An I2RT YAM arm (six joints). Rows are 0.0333 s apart.
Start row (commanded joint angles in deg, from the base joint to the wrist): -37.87, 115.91, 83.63, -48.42, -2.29, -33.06
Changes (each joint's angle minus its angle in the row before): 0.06, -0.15, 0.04, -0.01, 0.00, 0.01; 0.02, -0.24, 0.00, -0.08, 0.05, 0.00; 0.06, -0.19, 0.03, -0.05, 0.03, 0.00; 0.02, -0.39, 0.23, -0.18, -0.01, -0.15; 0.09, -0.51, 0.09, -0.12, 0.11, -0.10; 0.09, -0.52, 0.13, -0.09, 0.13, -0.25; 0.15, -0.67, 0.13, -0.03, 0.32, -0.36; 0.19, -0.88, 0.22, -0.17, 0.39, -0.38; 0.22, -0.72, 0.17, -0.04, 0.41, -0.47; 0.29, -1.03, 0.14, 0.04, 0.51, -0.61; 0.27, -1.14, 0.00, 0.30, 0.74, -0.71; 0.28, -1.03, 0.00, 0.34, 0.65, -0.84; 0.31, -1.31, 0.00, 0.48, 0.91, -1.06
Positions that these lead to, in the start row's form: -37.81, 115.76, 83.67, -48.43, -2.29, -33.05; -37.79, 115.52, 83.67, -48.51, -2.24, -33.05; -37.73, 115.33, 83.70, -48.56, -2.21, -33.05; -37.71, 114.94, 83.93, -48.74, -2.22, -33.20; -37.62, 114.43, 84.02, -48.86, -2.11, -33.30; -37.53, 113.91, 84.15, -48.95, -1.98, -33.55; -37.38, 113.24, 84.28, -48.98, -1.66, -33.91; -37.19, 112.36, 84.50, -49.15, -1.27, -34.29; -36.97, 111.64, 84.67, -49.19, -0.86, -34.76; -36.68, 110.61, 84.81, -49.15, -0.35, -35.37; -36.41, 109.47, 84.81, -48.85, 0.39, -36.08; -36.13, 108.44, 84.81, -48.51, 1.04, -36.92; -35.82, 107.13, 84.81, -48.03, 1.95, -37.98
